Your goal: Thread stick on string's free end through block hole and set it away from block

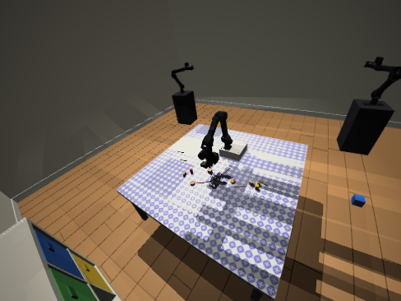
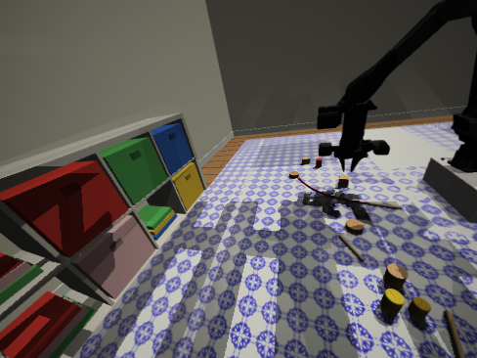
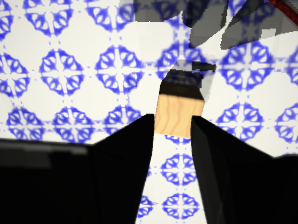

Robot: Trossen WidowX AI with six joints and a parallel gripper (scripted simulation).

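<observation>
Now: the wooden block 10 mm to the right of my gripper tip and 40 mm below it. The rest, counted from my gripper tip: red cylinder: 60 mm ahead, 170 mm to the right, 40 mm below; then round wooden button: 170 mm ahead, 90 mm to the right, 50 mm below; then yellow cube: 110 mm ahead, 210 mm to the right, 50 mm below.
</observation>
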